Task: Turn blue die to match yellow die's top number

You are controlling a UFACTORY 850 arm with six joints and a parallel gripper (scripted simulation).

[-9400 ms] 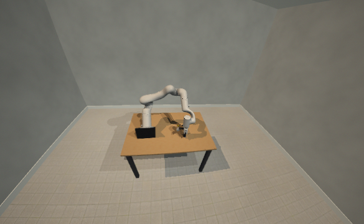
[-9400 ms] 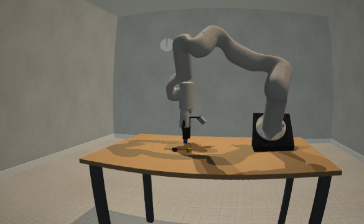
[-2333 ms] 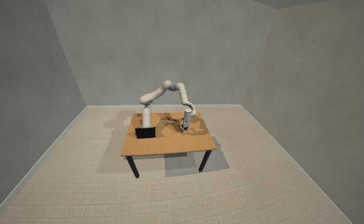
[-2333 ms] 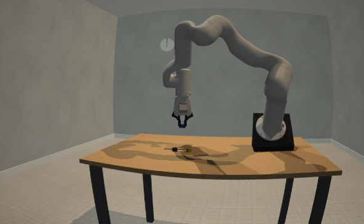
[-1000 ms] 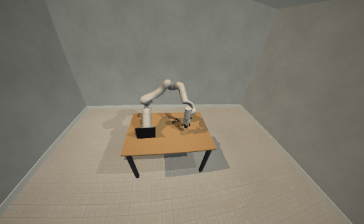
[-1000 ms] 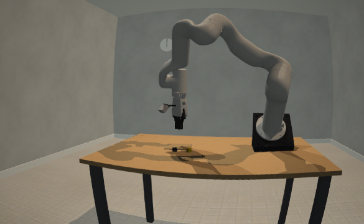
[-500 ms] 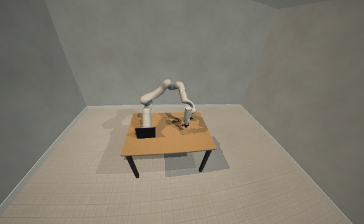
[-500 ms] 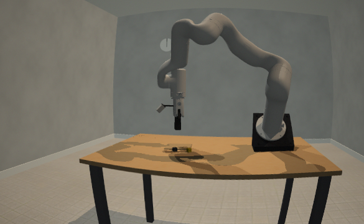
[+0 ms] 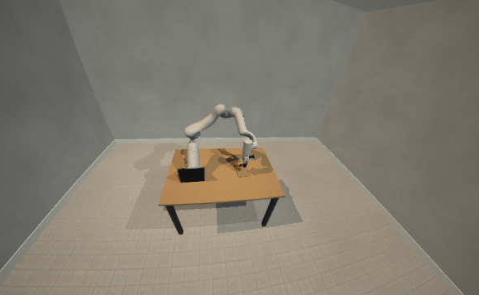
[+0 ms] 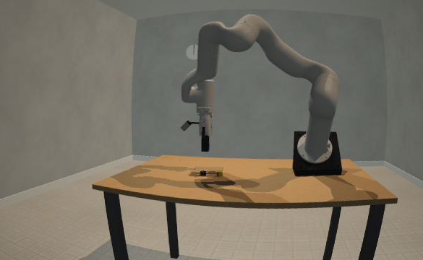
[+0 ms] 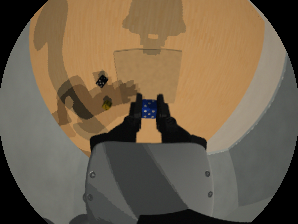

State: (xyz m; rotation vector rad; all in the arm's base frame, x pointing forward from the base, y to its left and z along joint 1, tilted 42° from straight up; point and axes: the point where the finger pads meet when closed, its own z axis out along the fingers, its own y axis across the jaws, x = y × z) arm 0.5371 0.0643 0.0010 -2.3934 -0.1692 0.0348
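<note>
Right now my hand is 1 cm past the blue die and 1 cm above it. Round my hand: yellow die: 10 cm behind, 10 cm to the left, 11 cm below; black die: 2 cm behind, 11 cm to the left, 11 cm below; tan mat: 1 cm behind, 11 cm below.
</note>
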